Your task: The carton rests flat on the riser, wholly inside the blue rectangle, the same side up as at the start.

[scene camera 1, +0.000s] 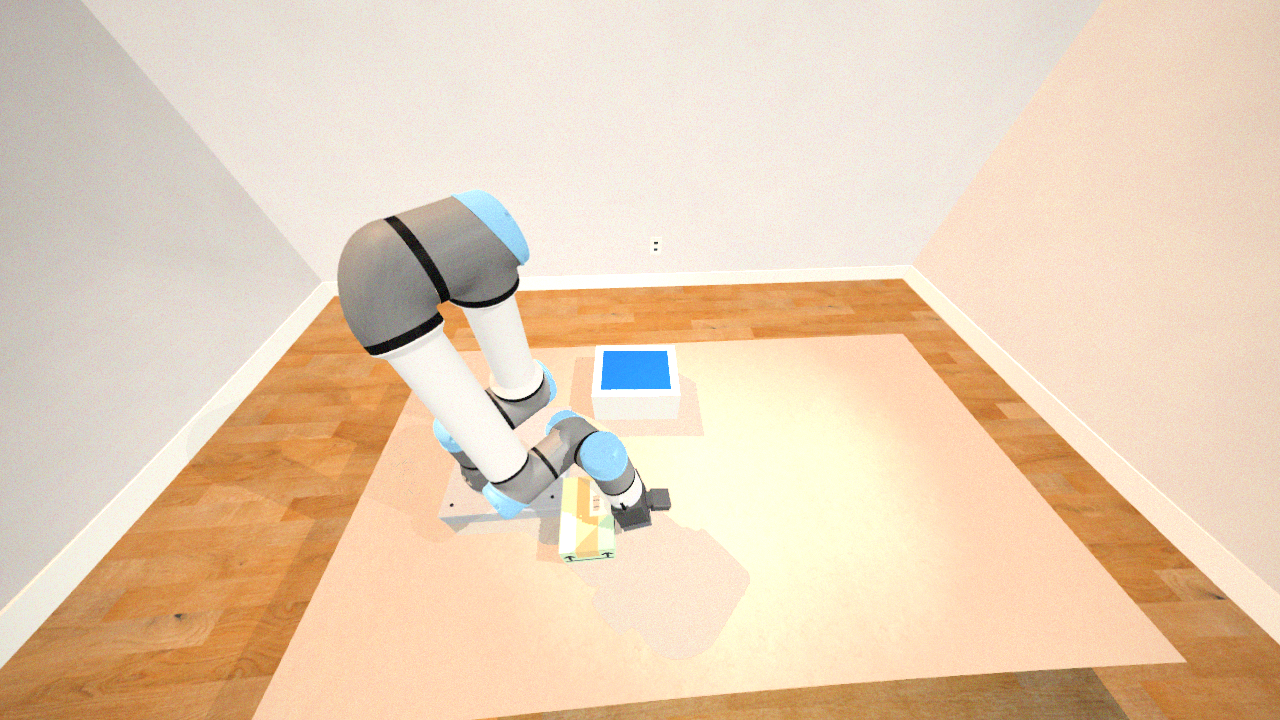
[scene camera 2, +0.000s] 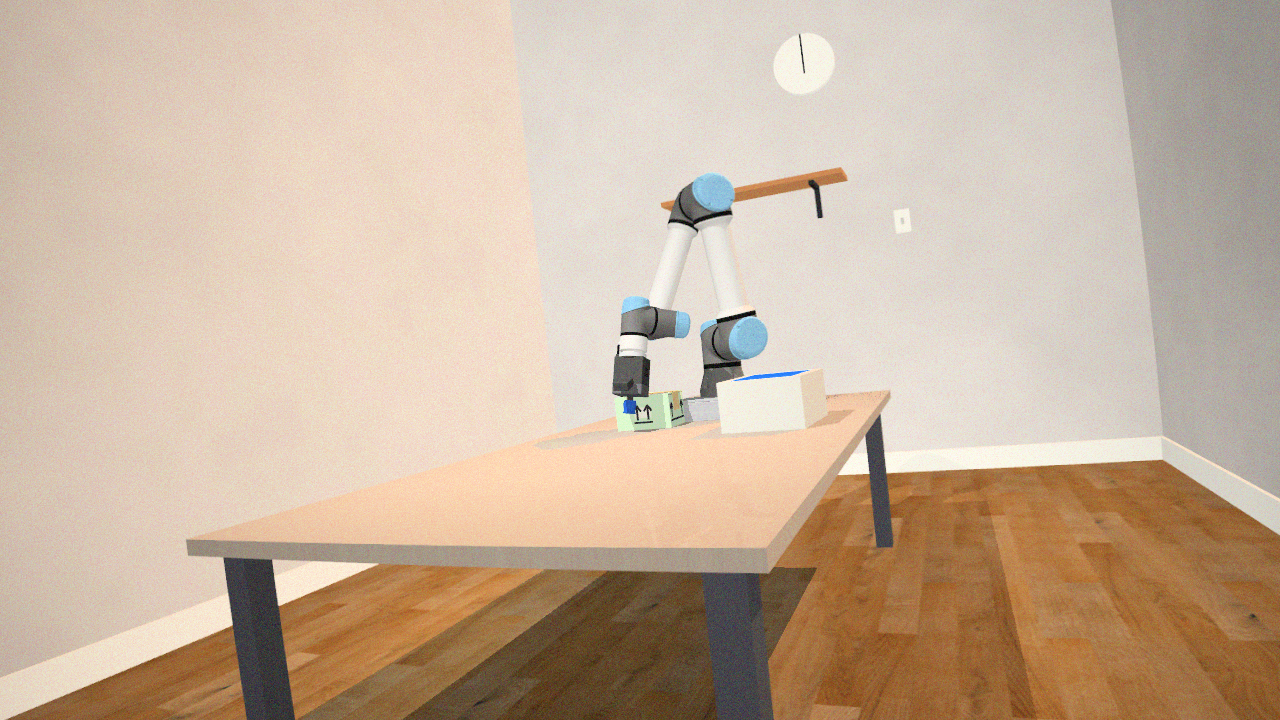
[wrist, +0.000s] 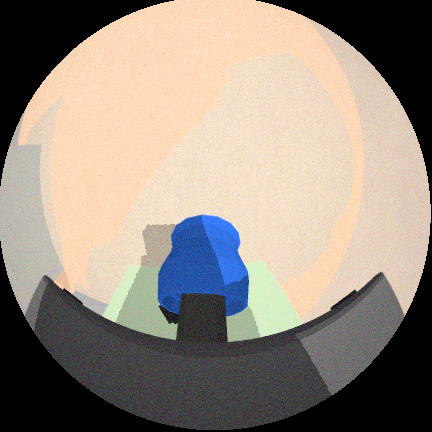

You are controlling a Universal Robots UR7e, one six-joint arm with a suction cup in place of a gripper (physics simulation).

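Places are measured from the arm's base along level axes (x ahead, y left, z up), in centimetres.
Where they show: hand, its tool point: [scene camera 2: 629, 413] [wrist: 204, 244].
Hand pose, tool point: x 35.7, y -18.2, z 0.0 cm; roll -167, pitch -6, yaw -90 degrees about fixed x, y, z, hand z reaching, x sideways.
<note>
Each offset is from my tool point to the top centre of the thing. "spot": to the spot under its first point. Level surfaces: height alone.
The carton @(dy +1.8, dx -11.9, dz +4.0 cm) [scene camera 1: 586, 530] [scene camera 2: 657, 412] is a pale green and tan box with up-arrow marks. It lies flat on the table next to the robot's base. My suction cup [scene camera 2: 629, 406] [wrist: 203, 259] is blue and hangs low beside the carton's right side, at the height of its side wall, with nothing on it. In the wrist view the carton's green side @(spot: dy -5.0, dx -6.4, dz +0.2 cm) [wrist: 271, 299] shows just behind the cup. The white riser @(dy +39.8, dx +3.8, dz +6.6 cm) [scene camera 1: 635, 407] [scene camera 2: 766, 409] stands apart, farther back on the table. The blue rectangle @(dy +39.8, dx +3.8, dz +6.6 cm) [scene camera 1: 635, 370] [scene camera 2: 773, 375] on its top is bare.
The grey base plate [scene camera 1: 457, 512] of the arm lies left of the carton, and the arm's forearm and wrist reach over the carton's back end. The table @(dz -5.4 cm) [scene camera 1: 823, 500] [scene camera 2: 623, 500] stretches wide to the right and front.
</note>
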